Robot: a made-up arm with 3 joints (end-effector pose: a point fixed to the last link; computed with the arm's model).
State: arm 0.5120 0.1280 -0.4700
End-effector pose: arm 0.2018 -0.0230 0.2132 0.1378 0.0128 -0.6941
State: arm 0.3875 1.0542 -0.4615
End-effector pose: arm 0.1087 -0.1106 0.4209 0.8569 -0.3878 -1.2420
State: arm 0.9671 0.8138 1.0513
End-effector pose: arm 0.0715 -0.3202 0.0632 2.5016 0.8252 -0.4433
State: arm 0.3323 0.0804 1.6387
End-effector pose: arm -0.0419 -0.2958 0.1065 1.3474 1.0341 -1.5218
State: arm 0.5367 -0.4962 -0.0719
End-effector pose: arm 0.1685 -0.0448 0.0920 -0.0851 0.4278 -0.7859
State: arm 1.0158 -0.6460 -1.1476
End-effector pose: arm -0.0070 0.1533 0.0315 -0.2183 0.3430 0.3953
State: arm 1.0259 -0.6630 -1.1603
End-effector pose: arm -0.0142 0.1540 0.0289 -0.2213 0.3478 0.4208
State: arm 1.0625 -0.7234 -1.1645
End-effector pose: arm -0.0315 0.1544 0.0235 -0.2103 0.3657 0.4838
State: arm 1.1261 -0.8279 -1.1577
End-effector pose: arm -0.0587 0.1525 0.0155 -0.1855 0.3931 0.5847
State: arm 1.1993 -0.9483 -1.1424
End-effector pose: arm -0.0879 0.1473 0.0067 -0.1573 0.4197 0.6969
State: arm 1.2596 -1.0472 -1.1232
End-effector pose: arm -0.1096 0.1410 -0.0005 -0.1350 0.4383 0.7844
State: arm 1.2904 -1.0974 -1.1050
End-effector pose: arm -0.1185 0.1374 -0.0039 -0.1216 0.4475 0.8226
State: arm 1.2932 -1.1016 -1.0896
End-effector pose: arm -0.1163 0.1376 -0.0034 -0.1142 0.4498 0.8160
